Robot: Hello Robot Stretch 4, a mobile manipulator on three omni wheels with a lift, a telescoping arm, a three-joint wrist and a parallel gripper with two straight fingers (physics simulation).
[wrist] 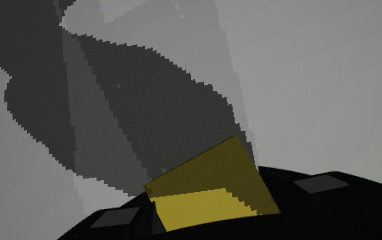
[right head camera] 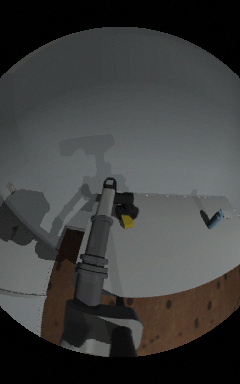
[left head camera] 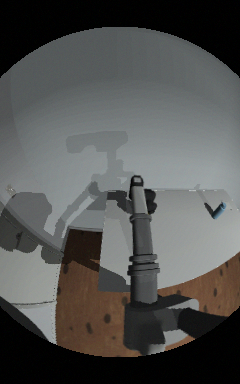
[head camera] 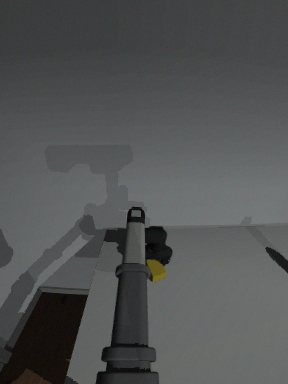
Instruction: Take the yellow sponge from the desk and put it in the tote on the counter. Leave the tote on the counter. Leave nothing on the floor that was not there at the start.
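Places are measured from the robot's base along level axes (x back, y left, z down), in centimetres.
Pixels of known places: gripper, fingertip midpoint: (wrist: 214,190) (right head camera: 125,218) (head camera: 152,266).
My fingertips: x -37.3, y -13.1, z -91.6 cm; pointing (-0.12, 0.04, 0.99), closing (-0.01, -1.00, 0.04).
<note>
For each thing: its top centre in the pictures, then the offset to it from my fingertips. Level surfaces: height alone.
- yellow sponge, top centre: (head camera: 154,264) (right head camera: 126,217) dx +2.0, dy -0.7, dz -4.3 cm
- pale desk, surface height: dz +0.2 cm
- blue cylinder, top centre: (right head camera: 220,212) (left head camera: 224,204) dx +7.7, dy -68.6, dz -16.3 cm
- small white thing, top centre: (right head camera: 226,213) dx -2.2, dy -102.0, dz -0.7 cm
- brown floor, surface height: dz +95.3 cm
The yellow sponge (head camera: 156,270) (right head camera: 127,221) (wrist: 215,185) is on the pale desk (head camera: 225,310) (left head camera: 190,250) (right head camera: 165,260) (wrist: 310,100), near its left part. My gripper (head camera: 159,256) (right head camera: 126,212) (wrist: 214,190) is low over the desk, pointing down. In the wrist view the sponge fills the gap between the two black fingers, turned at an angle. The fingers stand wide apart and appear to press on both sides of it. The arm hides the sponge in the left head view. The tote does not show in these views.
A blue cylinder (left head camera: 219,210) (right head camera: 215,220) and a small white thing (right head camera: 226,214) are at the desk's right side. A grey wall stands behind the desk. A pale surface (left head camera: 30,280) (right head camera: 22,272) lies at the left, across a strip of brown floor (left head camera: 77,300).
</note>
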